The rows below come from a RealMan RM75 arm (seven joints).
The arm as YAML. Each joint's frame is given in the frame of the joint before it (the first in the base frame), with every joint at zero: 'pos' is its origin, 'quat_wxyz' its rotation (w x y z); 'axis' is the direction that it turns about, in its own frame. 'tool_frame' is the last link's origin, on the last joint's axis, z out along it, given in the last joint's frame.
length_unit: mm
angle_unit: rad
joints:
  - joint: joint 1
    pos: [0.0, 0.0, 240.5]
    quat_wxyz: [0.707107, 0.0, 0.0, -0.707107]
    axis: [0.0, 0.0, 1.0]
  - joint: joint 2
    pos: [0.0, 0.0, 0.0]
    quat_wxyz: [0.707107, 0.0, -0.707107, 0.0]
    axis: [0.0, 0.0, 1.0]
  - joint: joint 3
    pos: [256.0, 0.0, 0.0]
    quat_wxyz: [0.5, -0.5, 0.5, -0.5]
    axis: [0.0, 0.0, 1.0]
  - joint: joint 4
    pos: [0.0, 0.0, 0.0]
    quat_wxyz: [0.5, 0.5, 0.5, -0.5]
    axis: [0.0, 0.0, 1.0]
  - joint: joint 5
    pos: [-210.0, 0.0, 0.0]
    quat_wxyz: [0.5, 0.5, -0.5, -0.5]
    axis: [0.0, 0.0, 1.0]
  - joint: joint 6
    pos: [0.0, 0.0, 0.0]
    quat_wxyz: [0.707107, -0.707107, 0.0, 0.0]
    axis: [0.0, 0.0, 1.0]
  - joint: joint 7
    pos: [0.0, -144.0, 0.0]
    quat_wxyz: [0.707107, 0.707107, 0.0, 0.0]
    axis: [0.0, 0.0, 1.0]
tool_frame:
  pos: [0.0, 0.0, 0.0]
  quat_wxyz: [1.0, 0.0, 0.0, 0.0]
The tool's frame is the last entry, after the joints.
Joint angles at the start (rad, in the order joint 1, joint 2, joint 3, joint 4, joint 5, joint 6, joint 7): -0.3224, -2.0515, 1.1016, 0.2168, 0.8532, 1.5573, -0.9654
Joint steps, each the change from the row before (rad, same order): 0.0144, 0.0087, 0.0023, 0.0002, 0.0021, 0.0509, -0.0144; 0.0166, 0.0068, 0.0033, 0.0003, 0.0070, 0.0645, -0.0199; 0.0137, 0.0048, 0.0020, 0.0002, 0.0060, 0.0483, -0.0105; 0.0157, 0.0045, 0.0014, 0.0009, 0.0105, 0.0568, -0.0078; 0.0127, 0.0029, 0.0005, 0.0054, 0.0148, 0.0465, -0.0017; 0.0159, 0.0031, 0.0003, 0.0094, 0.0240, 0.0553, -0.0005; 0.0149, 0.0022, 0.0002, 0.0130, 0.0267, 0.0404, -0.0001; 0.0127, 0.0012, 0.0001, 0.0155, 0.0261, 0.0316, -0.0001; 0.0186, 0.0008, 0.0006, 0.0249, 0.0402, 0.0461, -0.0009; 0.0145, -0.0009, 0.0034, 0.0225, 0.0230, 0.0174, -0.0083
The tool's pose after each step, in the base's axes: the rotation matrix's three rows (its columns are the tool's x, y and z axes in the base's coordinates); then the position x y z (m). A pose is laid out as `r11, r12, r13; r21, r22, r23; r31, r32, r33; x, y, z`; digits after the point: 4 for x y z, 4 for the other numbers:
0.3165, 0.7401, 0.5934; 0.0833, -0.6448, 0.7598; 0.9449, -0.1910, -0.2657; -0.3025, 0.2752, 0.0107
0.2893, 0.7194, 0.6314; 0.0798, -0.6755, 0.7330; 0.9539, -0.1617, -0.2528; -0.3008, 0.2653, 0.0153
0.2718, 0.7021, 0.6581; 0.0762, -0.6974, 0.7126; 0.9593, -0.1435, -0.2431; -0.3000, 0.2573, 0.0187
0.2546, 0.6780, 0.6895; 0.0716, -0.7243, 0.6858; 0.9644, -0.1252, -0.2329; -0.2985, 0.2476, 0.0221
0.2467, 0.6516, 0.7174; 0.0664, -0.7499, 0.6582; 0.9668, -0.1147, -0.2282; -0.2966, 0.2397, 0.0246
0.2408, 0.6155, 0.7505; 0.0631, -0.7815, 0.6207; 0.9685, -0.1021, -0.2270; -0.2942, 0.2297, 0.0270
0.2421, 0.5840, 0.7748; 0.0649, -0.8065, 0.5876; 0.9681, -0.0919, -0.2332; -0.2926, 0.2214, 0.0284
0.2465, 0.5547, 0.7947; 0.0679, -0.8279, 0.5568; 0.9668, -0.0833, -0.2417; -0.2909, 0.2146, 0.0293
0.2532, 0.5092, 0.8226; 0.0746, -0.8580, 0.5081; 0.9645, -0.0673, -0.2552; -0.2883, 0.2044, 0.0303
0.2595, 0.4875, 0.8336; 0.0863, -0.8715, 0.4828; 0.9619, -0.0533, -0.2682; -0.2872, 0.1988, 0.0302

